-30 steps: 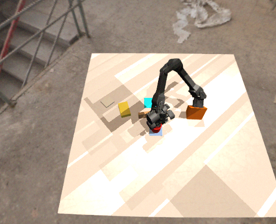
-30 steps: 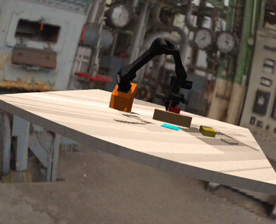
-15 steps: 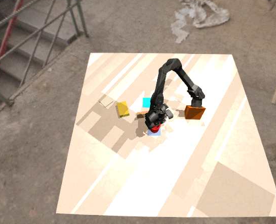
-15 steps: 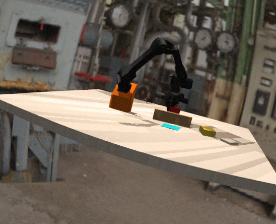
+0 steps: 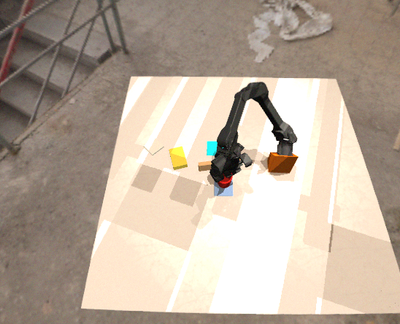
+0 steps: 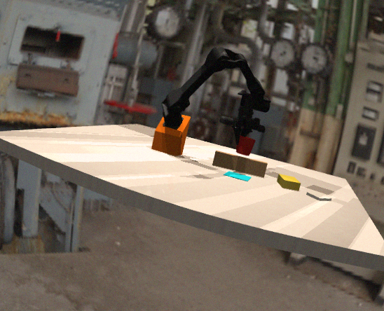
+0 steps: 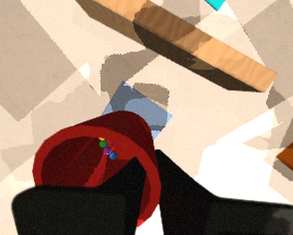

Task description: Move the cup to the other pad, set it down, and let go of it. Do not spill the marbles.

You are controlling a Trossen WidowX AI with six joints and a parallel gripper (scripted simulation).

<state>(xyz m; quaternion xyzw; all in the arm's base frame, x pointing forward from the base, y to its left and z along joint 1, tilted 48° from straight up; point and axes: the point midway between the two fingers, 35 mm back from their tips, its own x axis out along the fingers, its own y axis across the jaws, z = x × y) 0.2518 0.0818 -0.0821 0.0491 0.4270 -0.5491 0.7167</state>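
My gripper tip is now 7 cm short of the teal pad, 20 cm to the left of it and 10 cm above it. Also, from my gripper tip: wooden bar (5 cm ahead, 9 cm to the right, 7 cm below); red cup (3 cm ahead, 2 cm to the left); light blue pad (2 cm ahead, 2 cm to the left, 10 cm below).
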